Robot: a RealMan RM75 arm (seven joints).
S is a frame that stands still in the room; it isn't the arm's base.
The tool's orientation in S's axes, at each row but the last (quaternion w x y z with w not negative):
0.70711 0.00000 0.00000 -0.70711
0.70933 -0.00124 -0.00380 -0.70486
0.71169 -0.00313 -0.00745 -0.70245
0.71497 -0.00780 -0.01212 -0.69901
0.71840 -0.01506 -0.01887 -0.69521
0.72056 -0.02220 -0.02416 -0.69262
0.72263 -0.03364 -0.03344 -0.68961
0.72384 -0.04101 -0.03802 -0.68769
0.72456 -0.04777 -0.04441 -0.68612
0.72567 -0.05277 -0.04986 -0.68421
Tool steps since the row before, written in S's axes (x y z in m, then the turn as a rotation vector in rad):
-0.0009 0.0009 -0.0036 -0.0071 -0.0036 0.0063
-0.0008 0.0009 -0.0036 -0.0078 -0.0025 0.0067
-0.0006 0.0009 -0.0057 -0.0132 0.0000 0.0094
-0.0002 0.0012 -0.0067 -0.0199 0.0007 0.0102
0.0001 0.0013 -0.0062 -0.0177 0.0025 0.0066
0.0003 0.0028 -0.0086 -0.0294 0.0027 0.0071
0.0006 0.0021 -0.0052 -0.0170 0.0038 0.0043
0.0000 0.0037 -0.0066 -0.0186 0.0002 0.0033
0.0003 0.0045 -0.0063 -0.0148 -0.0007 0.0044
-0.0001 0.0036 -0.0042 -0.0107 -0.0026 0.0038
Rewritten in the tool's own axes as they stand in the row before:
-0.0009 -0.0009 -0.0036 0.0036 -0.0071 0.0063
-0.0009 -0.0008 -0.0036 0.0025 -0.0078 0.0067
-0.0010 -0.0006 -0.0057 0.0000 -0.0131 0.0095
-0.0014 -0.0002 -0.0067 -0.0009 -0.0198 0.0103
-0.0016 0.0001 -0.0061 -0.0028 -0.0176 0.0068
-0.0033 0.0004 -0.0084 -0.0034 -0.0293 0.0074
-0.0026 0.0007 -0.0050 -0.0042 -0.0168 0.0047
-0.0044 0.0002 -0.0061 -0.0008 -0.0186 0.0033
-0.0053 0.0006 -0.0057 0.0005 -0.0149 0.0043
-0.0042 0.0001 -0.0036 0.0025 -0.0109 0.0034

